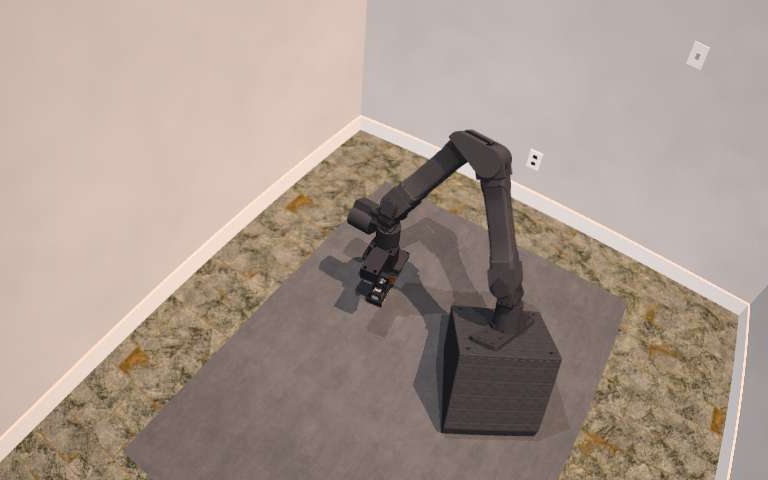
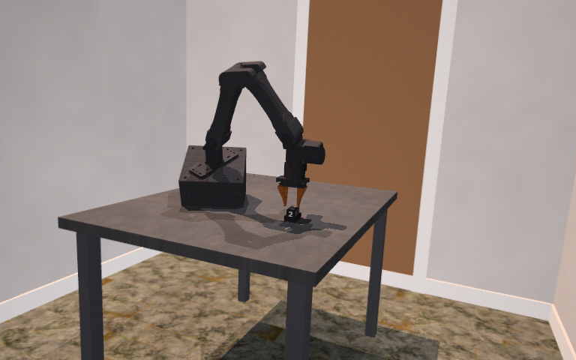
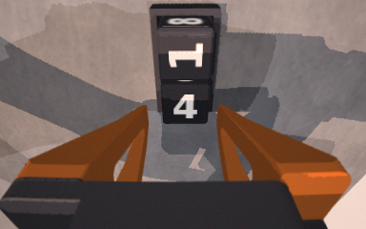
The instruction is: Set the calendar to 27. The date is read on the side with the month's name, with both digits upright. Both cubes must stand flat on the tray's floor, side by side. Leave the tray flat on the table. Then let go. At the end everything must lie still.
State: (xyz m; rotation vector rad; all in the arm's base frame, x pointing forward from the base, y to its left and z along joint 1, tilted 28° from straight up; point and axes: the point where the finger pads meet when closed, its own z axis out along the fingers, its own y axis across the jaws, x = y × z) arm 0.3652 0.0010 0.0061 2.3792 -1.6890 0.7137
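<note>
Now: hand 30 mm above the black cube. Round my hand: black digit cube 10 mm behind, 30 mm to the left, 30 mm below; black tray 20 mm to the left, 50 mm below.
</note>
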